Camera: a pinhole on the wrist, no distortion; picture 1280 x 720 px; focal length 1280.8 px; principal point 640.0 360.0 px. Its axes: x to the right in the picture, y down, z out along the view. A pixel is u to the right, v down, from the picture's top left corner.
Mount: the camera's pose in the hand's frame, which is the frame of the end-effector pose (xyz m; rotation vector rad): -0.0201 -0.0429 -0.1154 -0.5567 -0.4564 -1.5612
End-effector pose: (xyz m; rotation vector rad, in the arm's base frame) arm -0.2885 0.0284 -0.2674 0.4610 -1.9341 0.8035
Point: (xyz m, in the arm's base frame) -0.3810 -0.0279 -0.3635
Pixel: 1019.1 161.1
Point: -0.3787 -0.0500 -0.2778
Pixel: 1235.8 591.1
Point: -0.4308 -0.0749 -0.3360
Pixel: 1151.1 389.1
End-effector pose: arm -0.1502 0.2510 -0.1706 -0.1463 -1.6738 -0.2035
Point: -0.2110 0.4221 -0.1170
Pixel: 473.5 597.4
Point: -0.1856 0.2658 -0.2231
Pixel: 1127.8 38.1
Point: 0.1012 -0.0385 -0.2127
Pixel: behind the camera
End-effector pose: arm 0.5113 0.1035 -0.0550 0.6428 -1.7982 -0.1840
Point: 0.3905 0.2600 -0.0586
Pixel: 413.0 75.2
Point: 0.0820 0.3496 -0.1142
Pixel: 640.8 105.6
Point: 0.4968 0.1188 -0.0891
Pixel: 1075.2 147.4
